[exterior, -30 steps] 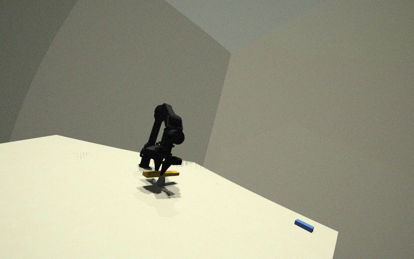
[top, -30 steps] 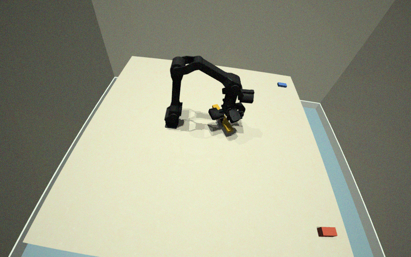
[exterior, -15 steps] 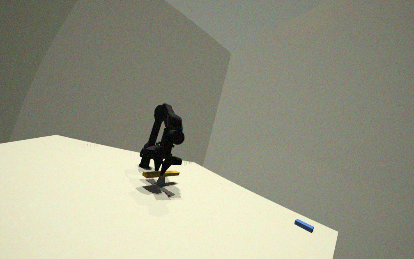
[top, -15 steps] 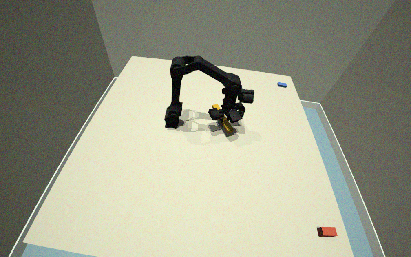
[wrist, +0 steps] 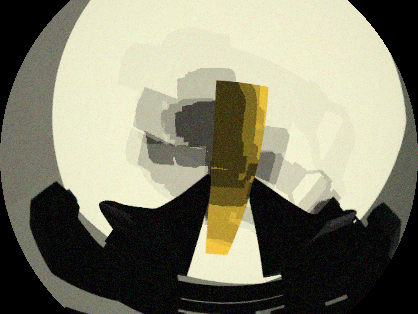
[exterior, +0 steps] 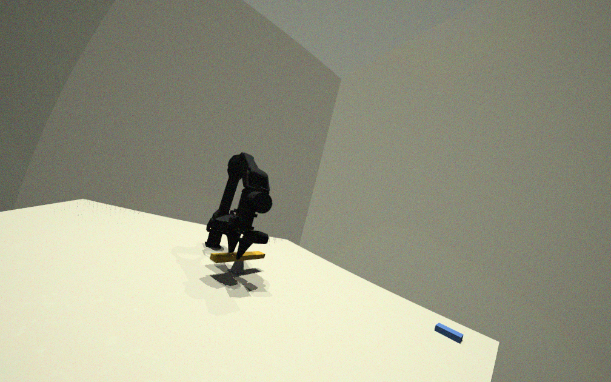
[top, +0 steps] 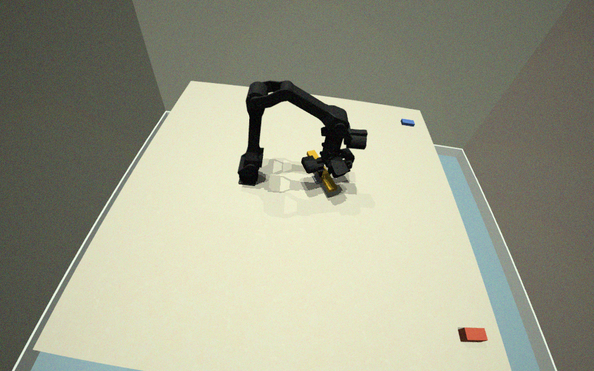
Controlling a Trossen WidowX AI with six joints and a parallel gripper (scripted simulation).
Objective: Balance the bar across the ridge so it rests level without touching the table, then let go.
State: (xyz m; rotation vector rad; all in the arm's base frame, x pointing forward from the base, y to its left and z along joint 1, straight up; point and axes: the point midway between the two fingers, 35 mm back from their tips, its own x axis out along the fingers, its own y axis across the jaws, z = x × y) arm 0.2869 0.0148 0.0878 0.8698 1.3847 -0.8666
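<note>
My gripper tip is now 30 mm to the right of the yellow bar and 10 mm past it. Round my gripper tip: blue block: 490 mm to the left, 450 mm ahead, 50 mm below; red block: 510 mm to the right, 450 mm ahead, 40 mm below.
</note>
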